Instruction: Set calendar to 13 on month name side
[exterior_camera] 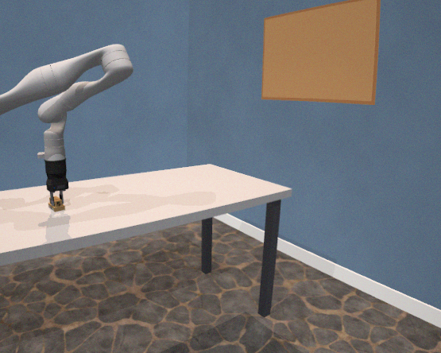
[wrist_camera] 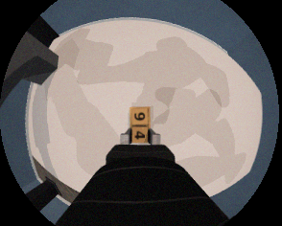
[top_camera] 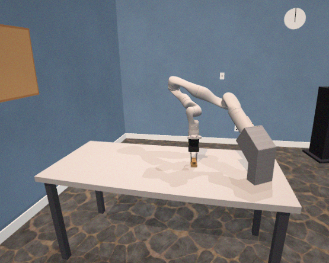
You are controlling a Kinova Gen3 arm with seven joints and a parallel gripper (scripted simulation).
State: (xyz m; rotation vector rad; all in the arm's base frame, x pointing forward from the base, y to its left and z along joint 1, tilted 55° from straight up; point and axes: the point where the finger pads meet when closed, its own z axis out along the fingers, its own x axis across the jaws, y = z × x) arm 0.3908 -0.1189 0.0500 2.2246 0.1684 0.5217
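My gripper is now 30 mm above the wooden tray and 20 mm to the right of it.
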